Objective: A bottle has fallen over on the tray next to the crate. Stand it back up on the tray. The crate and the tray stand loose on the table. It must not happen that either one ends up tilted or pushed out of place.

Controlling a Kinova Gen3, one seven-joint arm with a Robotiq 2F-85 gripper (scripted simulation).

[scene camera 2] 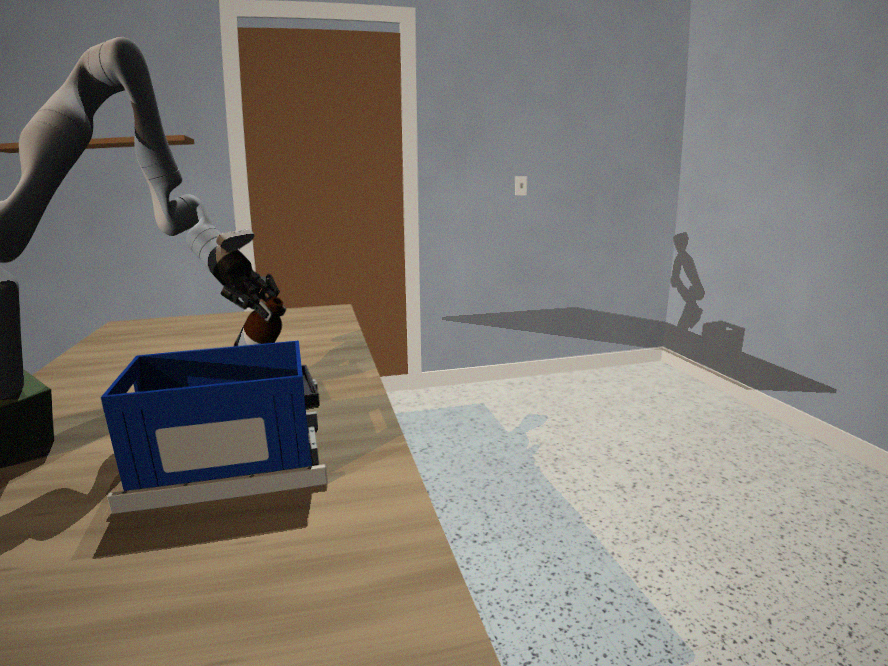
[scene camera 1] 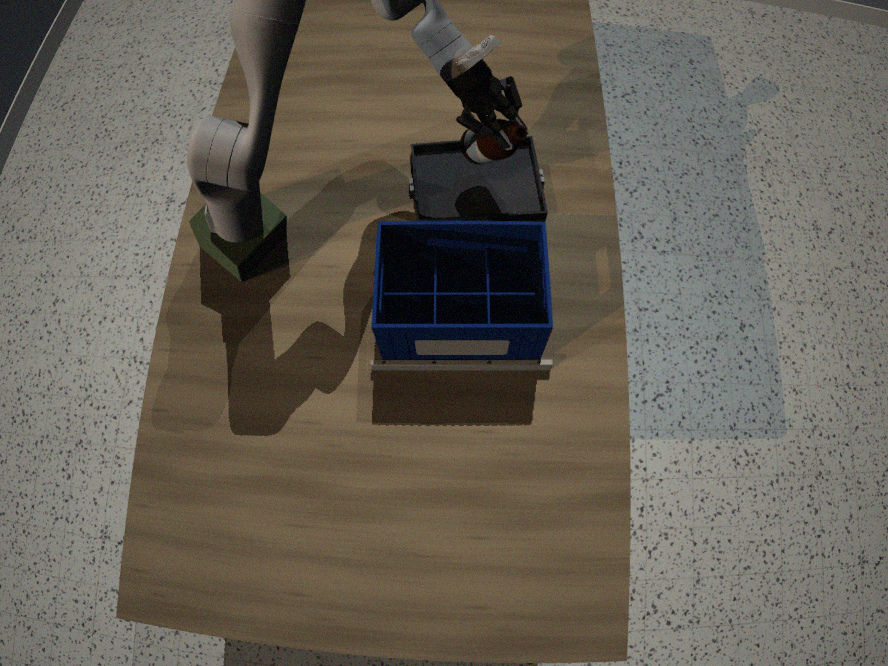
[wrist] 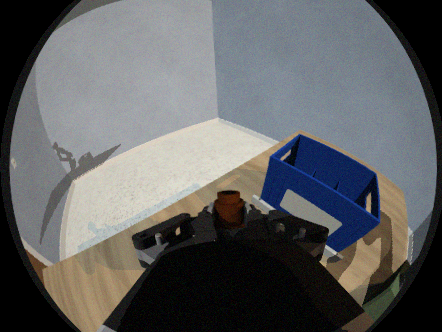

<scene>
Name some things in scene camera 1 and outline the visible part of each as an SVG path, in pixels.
The gripper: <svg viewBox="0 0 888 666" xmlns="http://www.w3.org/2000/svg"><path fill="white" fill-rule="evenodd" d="M481 59L464 74L460 74L446 83L461 100L464 108L461 116L457 117L456 120L459 124L480 137L492 135L501 148L511 150L515 145L505 131L501 130L494 110L499 111L509 119L510 125L519 124L528 130L518 115L522 102L514 78L509 76L499 80L492 75L491 69Z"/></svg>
A brown bottle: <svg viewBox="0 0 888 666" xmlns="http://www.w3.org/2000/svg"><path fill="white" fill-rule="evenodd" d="M525 127L519 124L510 125L507 120L497 119L501 130L505 131L515 145L513 149L508 151L501 148L492 135L481 138L467 129L461 137L461 151L464 157L474 164L484 164L508 158L517 151L519 143L522 143L527 137Z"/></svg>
A blue crate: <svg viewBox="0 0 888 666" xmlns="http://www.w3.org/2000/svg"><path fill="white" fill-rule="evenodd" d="M377 223L372 331L382 360L541 359L553 329L546 222L388 221Z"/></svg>
</scene>
